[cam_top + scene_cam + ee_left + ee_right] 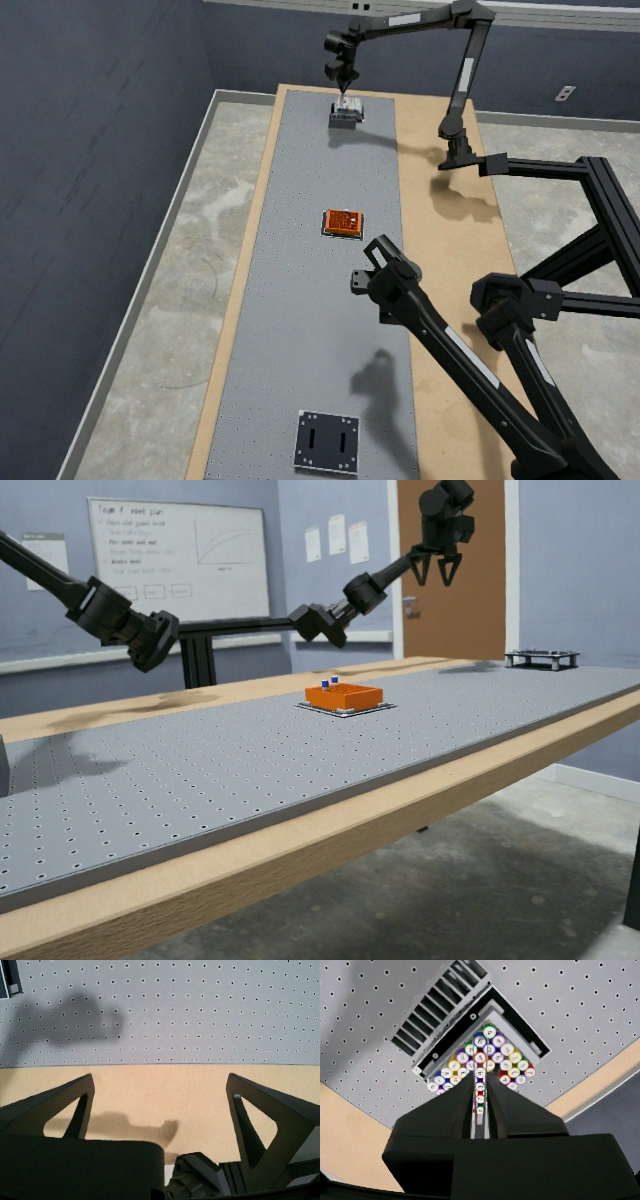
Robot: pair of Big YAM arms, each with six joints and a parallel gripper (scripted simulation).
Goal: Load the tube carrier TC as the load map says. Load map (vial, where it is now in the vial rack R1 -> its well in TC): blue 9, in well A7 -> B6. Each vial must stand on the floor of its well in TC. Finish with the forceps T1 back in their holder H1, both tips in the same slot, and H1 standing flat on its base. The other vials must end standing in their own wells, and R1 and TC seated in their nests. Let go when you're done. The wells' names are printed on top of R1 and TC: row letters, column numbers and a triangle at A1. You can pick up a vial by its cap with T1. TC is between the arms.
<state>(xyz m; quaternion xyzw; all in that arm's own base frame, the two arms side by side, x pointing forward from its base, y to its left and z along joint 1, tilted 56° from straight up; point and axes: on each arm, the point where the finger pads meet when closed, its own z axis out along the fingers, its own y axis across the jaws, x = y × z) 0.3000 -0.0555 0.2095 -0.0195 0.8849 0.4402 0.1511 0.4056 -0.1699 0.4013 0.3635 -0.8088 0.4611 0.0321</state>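
My right gripper is now 10 mm past the grey holder H1, 50 mm to the right of it and 130 mm above it. The rest, counted from my right hand: orange tube carrier 620 mm to the left, 120 mm below.
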